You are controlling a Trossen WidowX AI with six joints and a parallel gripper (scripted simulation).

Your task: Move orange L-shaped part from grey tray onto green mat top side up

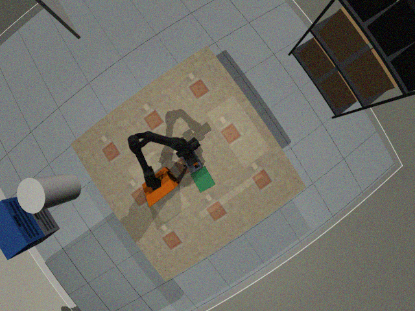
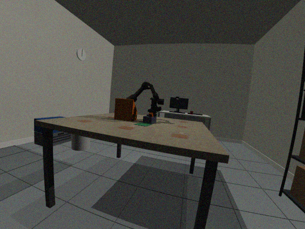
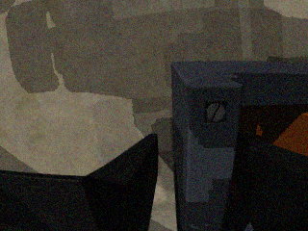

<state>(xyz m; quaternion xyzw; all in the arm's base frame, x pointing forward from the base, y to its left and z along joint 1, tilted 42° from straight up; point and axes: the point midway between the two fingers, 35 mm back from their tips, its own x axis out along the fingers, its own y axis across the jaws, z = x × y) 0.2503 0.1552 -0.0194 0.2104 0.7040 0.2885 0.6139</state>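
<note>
The orange L-shaped part lies 5 cm to the right of my gripper tip and 1 cm above it. From my gripper tip the other things lie so: green mat: 22 cm to the right, 5 cm below, 1 cm ahead.
</note>
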